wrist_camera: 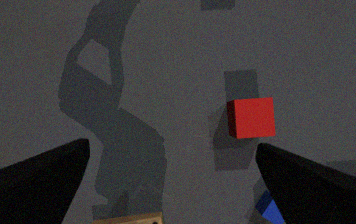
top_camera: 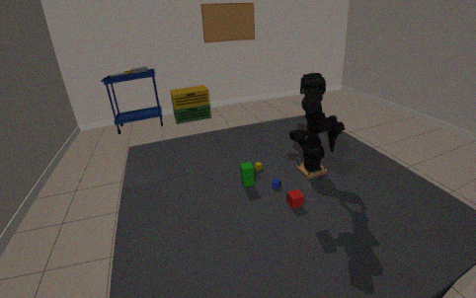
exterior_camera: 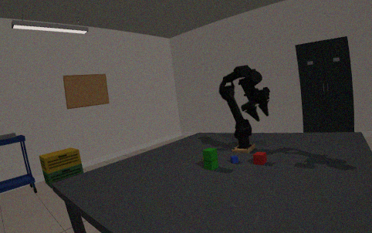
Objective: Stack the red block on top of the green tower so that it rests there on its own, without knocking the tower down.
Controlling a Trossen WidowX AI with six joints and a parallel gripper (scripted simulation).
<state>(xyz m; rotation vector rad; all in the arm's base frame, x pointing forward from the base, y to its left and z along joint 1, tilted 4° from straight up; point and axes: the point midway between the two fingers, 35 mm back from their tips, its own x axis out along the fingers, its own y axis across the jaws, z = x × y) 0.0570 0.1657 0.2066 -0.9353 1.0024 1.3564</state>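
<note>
The red block lies 170 mm below my gripper tip, 90 mm ahead of it and 20 mm to the left of it. From my gripper tip the other things lie so: small yellow object: 260 mm to the right, 180 mm below, 170 mm ahead; then small blue block: 180 mm below, 130 mm ahead, 100 mm to the right.
</note>
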